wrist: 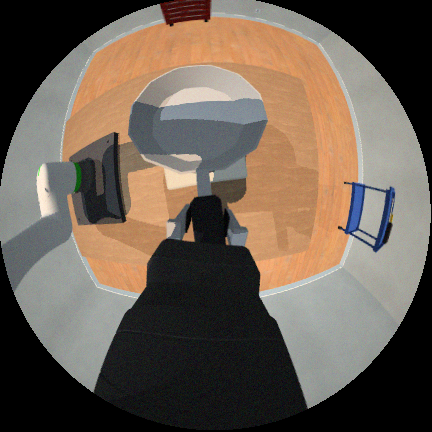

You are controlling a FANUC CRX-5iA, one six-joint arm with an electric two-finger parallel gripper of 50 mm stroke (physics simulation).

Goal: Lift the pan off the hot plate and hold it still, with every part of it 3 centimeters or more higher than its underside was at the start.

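Places are measured from the arm's base along level axes (x down, y back, z left), in millimetres.
Pixels of known places: gripper, fingertip midpoint: (207, 214); arm's base, link origin: (83, 175).
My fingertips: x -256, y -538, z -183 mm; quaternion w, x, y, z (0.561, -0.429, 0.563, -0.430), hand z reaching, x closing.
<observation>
For each thing: its middle in the pictures, then the offset to it from my fingertips. "spot": a spot on its surface instead. Level surfaces: height alone.
- pan, body centre: (202, 176) dx -3, dy -2, dz +46 mm
- hot plate, surface spot: (181, 181) spot: dx +221, dy +71, dz +43 mm
- wooden table, surface height: dx +283 mm
The pan (200, 135), a round grey faceted bowl with a pale lit inside, is in the upper middle of the wrist view. Its short grey neck leads down to a black handle. My gripper (207, 214) is shut on that handle, one finger on each side. The pan hangs above the hot plate (181, 181), a pale, box-like block. Parts of the block show below the pan's near rim, on both sides of the neck; the pan hides the rest. The exact height of the gap cannot be read from this view.
The wooden table (295, 115) lies below, with shadows on it. At the left are a dark mounting plate (120, 175) and the robot's own pale arm (50, 190) with a green ring. A blue cart (355, 209) stands at the right, and a dark red slatted object (186, 11) at the top.
</observation>
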